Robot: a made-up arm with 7 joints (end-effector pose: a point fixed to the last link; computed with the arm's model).
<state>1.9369 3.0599 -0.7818 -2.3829 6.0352 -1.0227 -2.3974</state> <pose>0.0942 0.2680 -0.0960 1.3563 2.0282 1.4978</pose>
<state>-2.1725 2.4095 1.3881 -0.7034 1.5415 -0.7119 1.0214</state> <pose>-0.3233 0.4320 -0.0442 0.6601 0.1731 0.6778</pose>
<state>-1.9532 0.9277 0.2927 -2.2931 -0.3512 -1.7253 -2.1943</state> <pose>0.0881 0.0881 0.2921 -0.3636 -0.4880 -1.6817</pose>
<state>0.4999 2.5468 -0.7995 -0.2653 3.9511 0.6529 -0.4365</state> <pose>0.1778 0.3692 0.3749 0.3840 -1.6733 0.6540</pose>
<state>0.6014 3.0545 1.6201 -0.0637 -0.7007 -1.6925 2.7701</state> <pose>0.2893 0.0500 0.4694 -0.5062 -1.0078 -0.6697</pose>
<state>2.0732 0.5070 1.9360 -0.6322 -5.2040 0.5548 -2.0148</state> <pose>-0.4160 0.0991 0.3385 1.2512 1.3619 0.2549</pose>
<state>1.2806 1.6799 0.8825 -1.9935 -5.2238 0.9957 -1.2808</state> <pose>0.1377 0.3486 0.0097 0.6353 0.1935 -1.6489</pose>
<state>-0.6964 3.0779 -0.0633 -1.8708 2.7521 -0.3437 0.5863</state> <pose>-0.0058 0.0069 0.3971 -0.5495 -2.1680 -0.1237</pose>
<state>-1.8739 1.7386 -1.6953 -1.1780 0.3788 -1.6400 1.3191</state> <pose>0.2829 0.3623 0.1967 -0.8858 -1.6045 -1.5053</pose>
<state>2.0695 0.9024 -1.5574 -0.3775 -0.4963 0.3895 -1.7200</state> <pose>-0.4507 0.1145 0.3014 2.2768 0.1104 1.3253</pose>
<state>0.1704 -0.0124 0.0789 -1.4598 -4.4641 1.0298 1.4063</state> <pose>0.1629 0.0248 -0.4332 -1.7487 0.9999 1.7950</pose>
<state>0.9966 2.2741 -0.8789 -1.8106 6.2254 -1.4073 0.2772</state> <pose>0.0357 0.4058 -0.0183 -1.1735 -0.2889 -1.0671</pose>
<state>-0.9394 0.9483 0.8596 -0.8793 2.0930 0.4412 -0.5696</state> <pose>0.3398 0.4042 0.0337 -1.1609 -2.3340 0.8125</pose>
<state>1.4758 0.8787 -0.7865 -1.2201 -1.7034 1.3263 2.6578</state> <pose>-0.4452 0.1547 -0.1516 0.7282 -0.4545 0.1167</pose>
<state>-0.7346 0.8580 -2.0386 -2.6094 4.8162 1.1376 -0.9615</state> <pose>0.1100 0.0529 -0.2247 -1.5772 1.4530 1.8100</pose>
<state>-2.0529 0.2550 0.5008 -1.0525 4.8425 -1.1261 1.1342</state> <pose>0.3452 -0.0817 0.3713 0.0686 2.4514 1.3319</pose>
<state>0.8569 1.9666 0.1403 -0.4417 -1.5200 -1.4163 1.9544</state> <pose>0.0962 0.5265 0.1379 0.4741 0.6242 -0.0123</pose>
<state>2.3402 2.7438 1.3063 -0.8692 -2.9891 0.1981 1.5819</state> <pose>0.3142 0.3294 -0.2714 -0.8103 -0.0812 2.8089</pose>
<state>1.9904 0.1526 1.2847 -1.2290 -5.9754 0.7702 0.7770</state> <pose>-0.4596 0.0626 0.1698 2.0218 0.4249 1.6755</pose>
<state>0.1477 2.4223 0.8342 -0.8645 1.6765 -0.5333 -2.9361</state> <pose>0.1673 0.2407 0.4419 -2.8964 -0.2888 0.2471</pose>
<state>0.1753 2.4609 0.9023 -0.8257 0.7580 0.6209 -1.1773</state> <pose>0.1675 0.2245 0.4538 2.2257 -0.4321 -0.6541</pose>
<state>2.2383 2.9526 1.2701 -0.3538 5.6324 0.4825 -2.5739</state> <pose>0.3867 0.3132 -0.2447 -0.0372 -1.5114 0.9561</pose>
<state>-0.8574 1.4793 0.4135 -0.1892 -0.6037 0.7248 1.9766</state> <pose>0.1956 0.5142 0.0760 0.6816 -1.7009 2.1944</pose>
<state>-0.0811 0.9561 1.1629 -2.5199 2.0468 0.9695 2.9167</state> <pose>0.0752 0.2621 0.0137 -1.9618 0.4669 1.3170</pose>
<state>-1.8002 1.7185 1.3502 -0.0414 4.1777 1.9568 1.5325</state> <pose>0.0837 0.5047 0.2103 -0.8317 0.0596 -3.0074</pose>
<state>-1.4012 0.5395 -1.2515 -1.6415 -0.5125 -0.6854 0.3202</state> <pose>0.4087 -0.1442 -0.0467 0.4211 1.6179 2.2043</pose>
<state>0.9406 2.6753 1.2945 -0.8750 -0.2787 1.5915 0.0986</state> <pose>0.4039 0.1529 0.3063 2.3328 -0.5013 0.4389</pose>
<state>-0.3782 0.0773 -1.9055 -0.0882 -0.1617 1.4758 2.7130</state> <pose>0.1833 -0.0002 -0.5229 0.8737 -1.4372 0.5998</pose>
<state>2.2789 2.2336 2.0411 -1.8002 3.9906 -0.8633 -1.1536</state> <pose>0.2999 0.2780 -0.0224 -0.1064 -0.8168 1.0778</pose>
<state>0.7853 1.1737 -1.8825 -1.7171 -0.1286 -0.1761 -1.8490</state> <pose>-0.3370 0.1785 -0.1844 -1.0846 -1.2835 -2.4823</pose>
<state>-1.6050 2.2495 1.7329 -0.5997 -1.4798 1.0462 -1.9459</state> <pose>-0.2932 0.4435 0.1283 0.8090 -0.0510 0.6264</pose>
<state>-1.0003 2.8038 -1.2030 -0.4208 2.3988 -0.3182 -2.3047</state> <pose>-0.2863 0.3138 0.3544 2.4647 0.5989 0.4559</pose>
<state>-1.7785 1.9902 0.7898 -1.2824 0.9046 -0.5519 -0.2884</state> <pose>-0.2150 0.3582 0.2512 -0.6824 1.5318 -0.3643</pose>
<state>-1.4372 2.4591 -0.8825 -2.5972 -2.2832 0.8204 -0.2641</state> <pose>0.0174 0.1878 0.1761 -1.5798 -0.3233 -0.0957</pose>
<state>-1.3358 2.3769 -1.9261 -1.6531 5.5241 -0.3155 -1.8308</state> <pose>0.0185 0.4293 0.0614 -0.6779 -0.8350 2.0392</pose>
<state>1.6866 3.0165 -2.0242 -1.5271 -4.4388 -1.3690 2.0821</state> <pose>0.2596 0.3178 0.1935 1.0357 -0.3366 0.7989</pose>
